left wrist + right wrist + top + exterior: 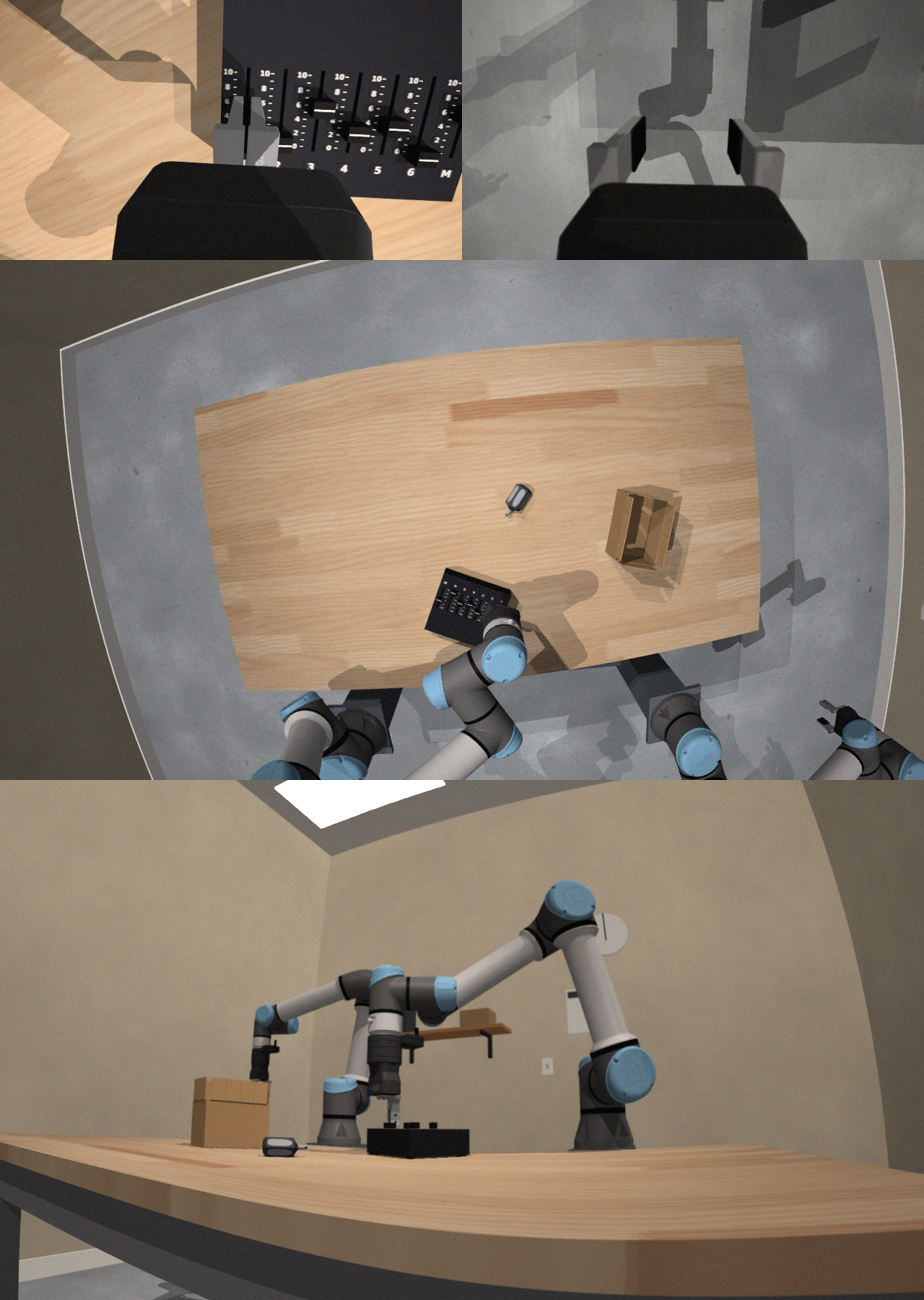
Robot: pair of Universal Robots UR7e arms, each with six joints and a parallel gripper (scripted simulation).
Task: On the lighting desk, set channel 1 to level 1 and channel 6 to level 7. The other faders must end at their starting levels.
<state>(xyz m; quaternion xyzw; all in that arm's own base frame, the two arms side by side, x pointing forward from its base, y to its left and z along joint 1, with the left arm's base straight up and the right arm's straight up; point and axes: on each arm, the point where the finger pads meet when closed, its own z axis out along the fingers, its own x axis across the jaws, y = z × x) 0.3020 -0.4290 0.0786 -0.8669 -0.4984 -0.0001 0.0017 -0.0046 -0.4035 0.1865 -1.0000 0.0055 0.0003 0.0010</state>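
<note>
My left gripper is now 1 cm to the left of the channel 1 fader, 1 cm short of it and 1 cm above it. From my left hand the other things lie so: channel 2 fader (2 cm ahead, 1 cm to the left, 1 cm below); then channel 3 fader (4 cm to the left, 1 cm below, 1 cm ahead); then channel 4 fader (6 cm to the left, 3 cm ahead, 1 cm below).
</note>
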